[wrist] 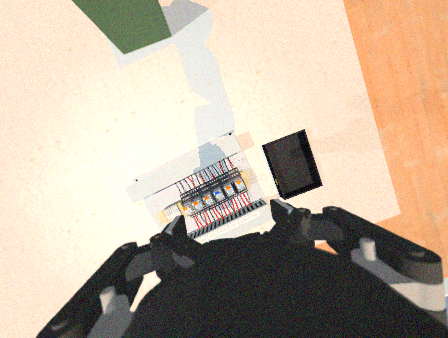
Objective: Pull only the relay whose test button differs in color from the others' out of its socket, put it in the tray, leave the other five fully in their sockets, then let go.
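Frame: origin at the arm's base, x right, y down, z ahead, level; centimetres.
Where they show: gripper, between the fingertips: (228, 216).
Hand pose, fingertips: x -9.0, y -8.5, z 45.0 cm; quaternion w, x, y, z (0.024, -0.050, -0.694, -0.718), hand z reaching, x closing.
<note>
After its pixels a point has its place.
A row of six relays sits in sockets on a light panel, with red and black wires on both sides. The relay with the blue test button (218, 194) {x -6.8, y 14.5, z 48.4 cm} is fourth from the left; the others, such as the leftmost relay (187, 208) {x 1.6, y 14.5, z 49.8 cm} and the rightmost relay (239, 184) {x -12.4, y 14.5, z 47.4 cm}, have orange buttons. The black tray (317, 170) {x -33.9, y 17.7, z 50.0 cm} lies to the right of the panel. My gripper (228, 216) {x -9.0, y -8.5, z 45.0 cm} is open and empty, above the panel, with its fingertips showing below the relay row in the view. The gripper body hides the panel's lower edge.
A green block (131, 25) {x 1.6, y 14.5, z 6.6 cm} stands at the top left of the view. A white cover strip (185, 165) {x -0.8, y 15.0, z 39.4 cm} runs along the panel's upper side, and a slotted wire duct (230, 219) {x -7.9, y 16.8, z 56.4 cm} along its lower side. The pale table top (75, 150) {x 28.7, y 21.3, z 27.5 cm} ends at the wooden floor (415, 100) on the right.
</note>
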